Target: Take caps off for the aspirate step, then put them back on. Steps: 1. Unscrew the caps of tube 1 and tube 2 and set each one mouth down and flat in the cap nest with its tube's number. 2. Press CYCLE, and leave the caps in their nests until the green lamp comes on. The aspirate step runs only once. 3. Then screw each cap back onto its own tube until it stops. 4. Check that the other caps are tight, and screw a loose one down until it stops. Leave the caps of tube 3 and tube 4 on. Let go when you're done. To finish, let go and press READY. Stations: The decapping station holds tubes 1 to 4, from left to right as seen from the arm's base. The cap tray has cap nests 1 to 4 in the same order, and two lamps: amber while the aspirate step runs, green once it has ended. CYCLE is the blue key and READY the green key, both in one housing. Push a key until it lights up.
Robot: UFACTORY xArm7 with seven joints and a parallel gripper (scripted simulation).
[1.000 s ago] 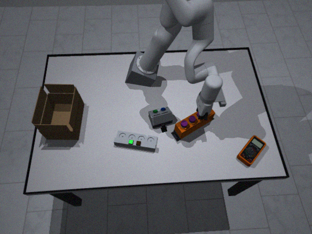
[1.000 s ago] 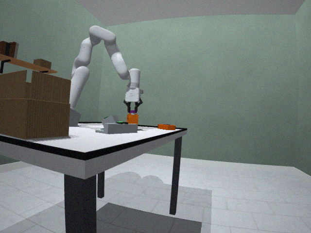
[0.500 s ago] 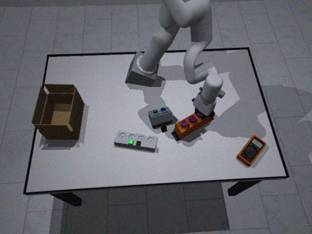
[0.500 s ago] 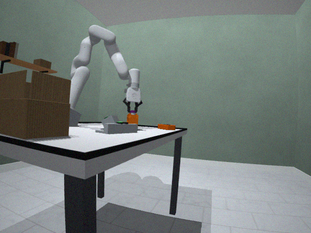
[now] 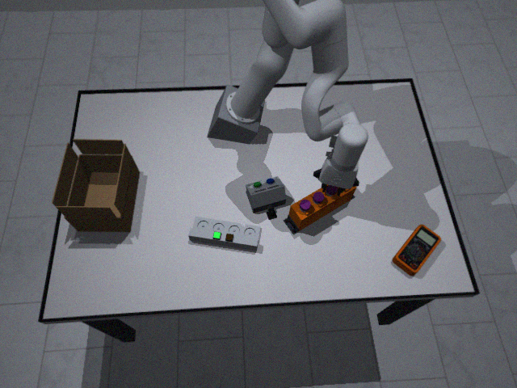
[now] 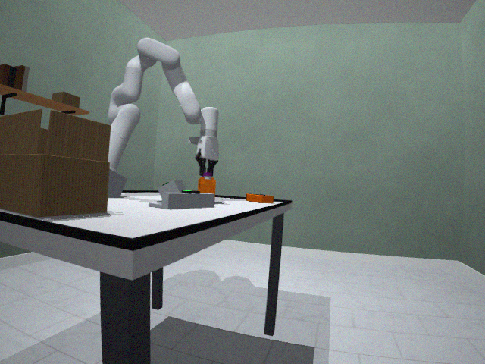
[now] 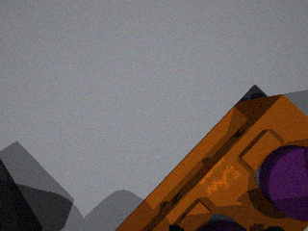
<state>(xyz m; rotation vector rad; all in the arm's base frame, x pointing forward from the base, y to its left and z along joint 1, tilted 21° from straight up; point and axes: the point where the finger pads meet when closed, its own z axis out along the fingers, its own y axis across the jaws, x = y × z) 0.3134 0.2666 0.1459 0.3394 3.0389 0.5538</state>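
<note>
Right now the purple cap is 1 cm below my hand. Also, from my hand: tube 1: 4 cm to the left, 3 cm behind, 1 cm below; then blue key: 19 cm to the right, 6 cm below, 5 cm behind; then grey key housing: 21 cm to the right, 8 cm below, 2 cm behind.
</note>
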